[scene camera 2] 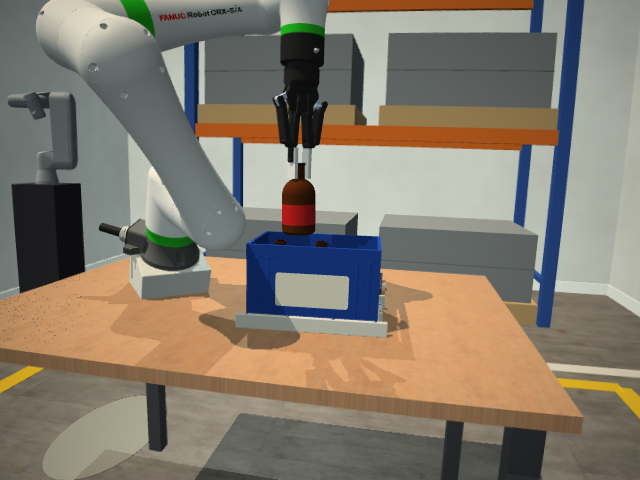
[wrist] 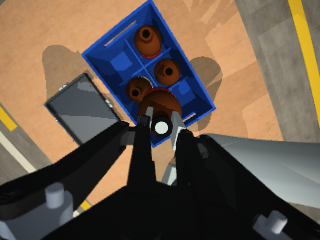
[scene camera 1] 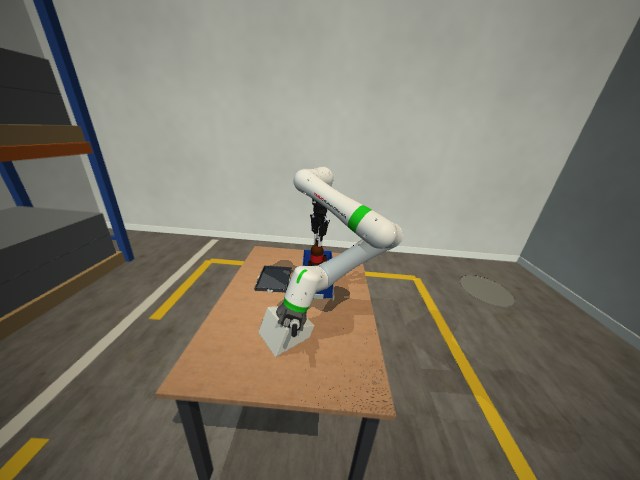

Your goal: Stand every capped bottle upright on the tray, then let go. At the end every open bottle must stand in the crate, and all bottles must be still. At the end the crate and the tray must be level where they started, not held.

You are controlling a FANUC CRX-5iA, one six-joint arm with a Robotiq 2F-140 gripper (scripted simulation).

Labels:
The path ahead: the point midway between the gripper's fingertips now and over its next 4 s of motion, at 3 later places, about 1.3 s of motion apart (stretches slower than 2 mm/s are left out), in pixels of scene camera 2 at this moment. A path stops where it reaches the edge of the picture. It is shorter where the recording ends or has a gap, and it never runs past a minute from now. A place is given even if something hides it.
My gripper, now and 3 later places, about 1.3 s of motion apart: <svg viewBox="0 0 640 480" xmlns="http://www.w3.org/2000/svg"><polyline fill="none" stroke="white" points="299,178 306,178 311,177 317,176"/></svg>

